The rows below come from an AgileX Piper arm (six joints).
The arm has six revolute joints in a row. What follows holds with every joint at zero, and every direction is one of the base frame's. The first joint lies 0.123 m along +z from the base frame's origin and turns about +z. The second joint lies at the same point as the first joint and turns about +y. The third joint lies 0.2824 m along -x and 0.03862 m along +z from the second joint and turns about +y. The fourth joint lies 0.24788 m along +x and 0.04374 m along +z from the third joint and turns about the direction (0.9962, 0, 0.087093). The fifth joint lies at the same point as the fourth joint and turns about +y. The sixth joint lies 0.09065 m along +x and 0.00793 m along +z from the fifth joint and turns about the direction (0.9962, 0, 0.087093). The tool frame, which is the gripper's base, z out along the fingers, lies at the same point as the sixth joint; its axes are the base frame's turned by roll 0, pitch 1.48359 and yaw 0 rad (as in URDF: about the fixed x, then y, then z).
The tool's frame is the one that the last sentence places.
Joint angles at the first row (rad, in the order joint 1, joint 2, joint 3, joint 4, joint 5, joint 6):
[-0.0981 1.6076 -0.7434 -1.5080 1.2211 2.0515]
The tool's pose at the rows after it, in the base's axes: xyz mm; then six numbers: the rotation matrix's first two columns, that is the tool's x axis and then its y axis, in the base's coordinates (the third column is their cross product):
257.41 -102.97 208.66 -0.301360 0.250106 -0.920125 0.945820 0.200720 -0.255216
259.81 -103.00 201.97 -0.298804 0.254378 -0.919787 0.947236 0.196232 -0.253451
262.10 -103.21 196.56 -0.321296 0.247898 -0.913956 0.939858 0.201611 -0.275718
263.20 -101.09 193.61 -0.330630 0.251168 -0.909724 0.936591 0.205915 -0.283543
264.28 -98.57 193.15 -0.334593 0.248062 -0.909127 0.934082 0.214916 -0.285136
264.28 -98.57 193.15 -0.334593 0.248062 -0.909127 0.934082 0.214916 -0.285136
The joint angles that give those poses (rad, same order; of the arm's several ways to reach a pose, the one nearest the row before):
[-0.0680 1.6401 -0.7434 -1.4951 1.2211 2.0666]
[-0.0674 1.6661 -0.7434 -1.4985 1.2211 2.0955]
[-0.0674 1.6883 -0.7434 -1.5079 1.2211 2.0955]
[-0.0594 1.6980 -0.7434 -1.5016 1.2211 2.0955]
[-0.0498 1.6997 -0.7434 -1.5016 1.2211 2.0955]
[-0.0498 1.6997 -0.7434 -1.5016 1.2211 2.0955]

